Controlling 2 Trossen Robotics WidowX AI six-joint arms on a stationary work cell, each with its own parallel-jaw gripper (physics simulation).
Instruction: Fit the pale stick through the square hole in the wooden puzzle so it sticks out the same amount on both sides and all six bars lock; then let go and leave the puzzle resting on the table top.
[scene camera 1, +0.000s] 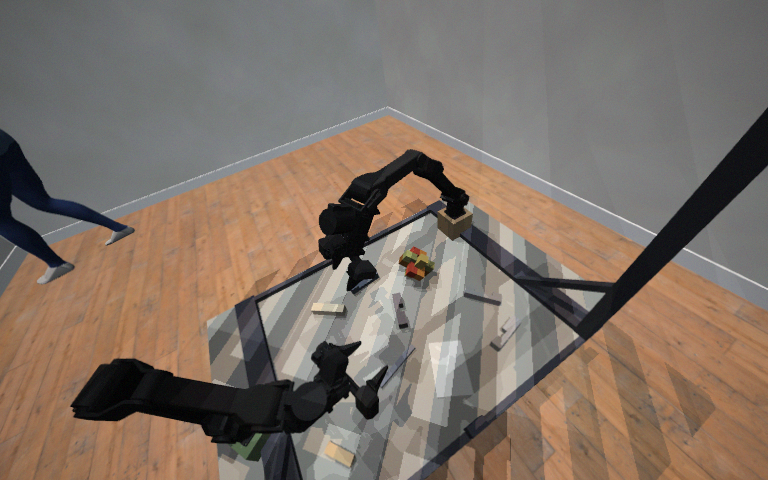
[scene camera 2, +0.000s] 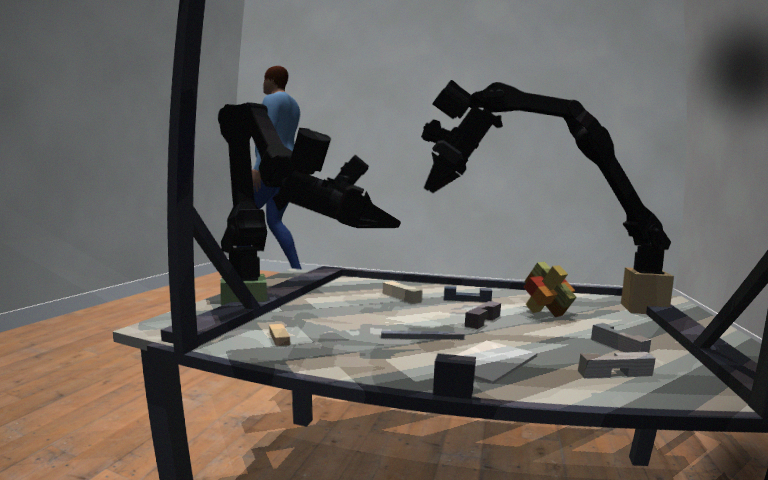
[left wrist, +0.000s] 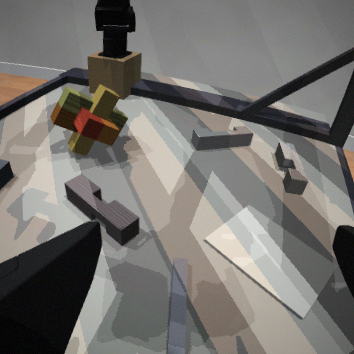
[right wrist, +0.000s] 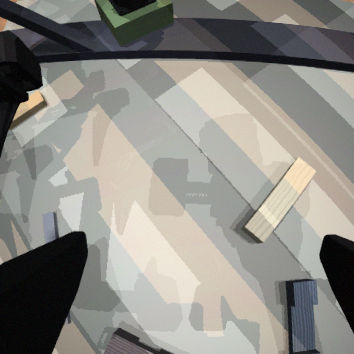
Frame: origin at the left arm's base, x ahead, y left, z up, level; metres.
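Seen in the pictures: left gripper, fingertip midpoint: (scene camera 1: 373, 353) (scene camera 2: 398, 225) (left wrist: 221, 236); right gripper, fingertip midpoint: (scene camera 1: 341, 279) (scene camera 2: 428, 190) (right wrist: 207, 246); left arm's base, link origin: (scene camera 2: 243, 278); right arm's base, link origin: (scene camera 1: 454, 212) (scene camera 2: 648, 271) (left wrist: 114, 53).
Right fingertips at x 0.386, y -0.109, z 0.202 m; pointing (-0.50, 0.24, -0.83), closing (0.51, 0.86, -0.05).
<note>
Offsets run from my right fingertips to a thing's middle.
The pale stick {0.004 m back, 0.129 m left, 0.248 m down} (scene camera 1: 328, 309) (scene camera 2: 402, 291) (right wrist: 281, 200) lies flat on the table, apart from the puzzle. The wooden puzzle (scene camera 1: 416, 263) (scene camera 2: 548, 288) (left wrist: 90, 120), of red, orange, yellow and olive bars, rests tilted on bar ends near the tan arm base; its square hole cannot be made out. My left gripper (scene camera 1: 372, 355) (scene camera 2: 399, 223) (left wrist: 221, 236) is open and empty, high above the table. My right gripper (scene camera 1: 362, 283) (scene camera 2: 428, 189) (right wrist: 207, 246) is open and empty, high above the table; the stick shows below, toward its right-hand finger in the right wrist view.
A dark brown notched block {0.091 m ahead, 0.108 m right, 0.248 m down} (scene camera 1: 400, 311) (scene camera 2: 483, 314) (left wrist: 102, 209), a blue notched block {0.149 m ahead, 0.069 m left, 0.248 m down} (scene camera 2: 467, 293) (right wrist: 303, 315), a thin bar {0.073 m back, 0.173 m right, 0.258 m down} (scene camera 2: 422, 335) (left wrist: 178, 305), two grey notched blocks {0.248 m ahead, 0.348 m right, 0.248 m down} (scene camera 2: 620, 337) {0.144 m ahead, 0.440 m right, 0.248 m down} (scene camera 2: 617, 365), a short tan block {0.326 m back, 0.130 m right, 0.256 m down} (scene camera 1: 339, 453) (scene camera 2: 279, 333) and a flat plate {0.016 m back, 0.315 m right, 0.261 m down} (left wrist: 270, 260) lie around.
</note>
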